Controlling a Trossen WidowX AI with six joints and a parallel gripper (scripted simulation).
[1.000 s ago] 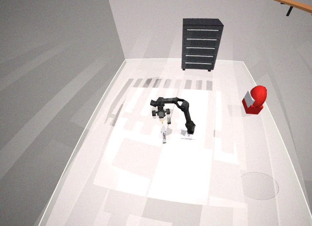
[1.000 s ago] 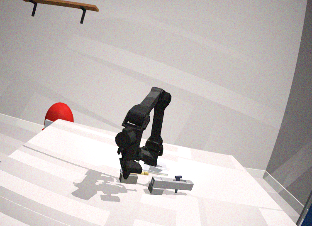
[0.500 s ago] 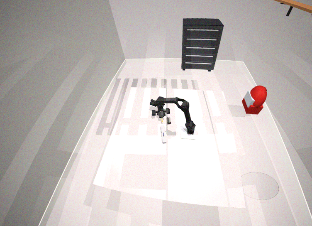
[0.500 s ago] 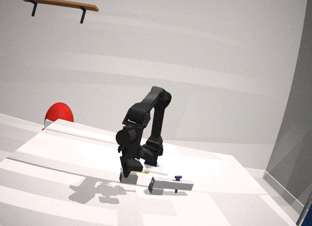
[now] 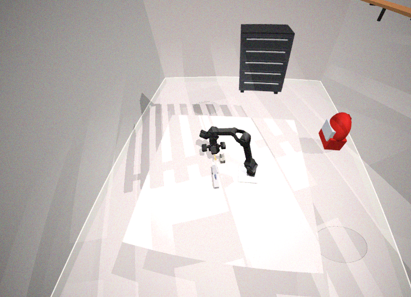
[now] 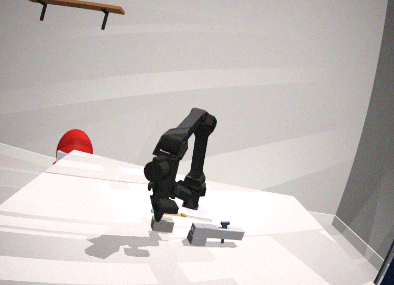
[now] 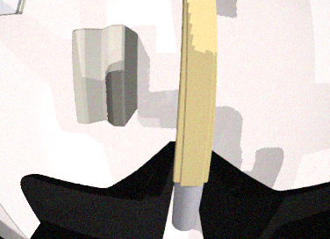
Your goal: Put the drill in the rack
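Now: the grey rack 70 mm behind my gripper tip, 10 mm to the left of it and 40 mm below it. The rest, counted from my gripper tip: grey housing block 60 mm behind, 190 mm to the left, 20 mm below; drill 20 mm behind, 40 mm to the left, 30 mm above; blue key 80 mm behind, 220 mm to the left, 10 mm below.
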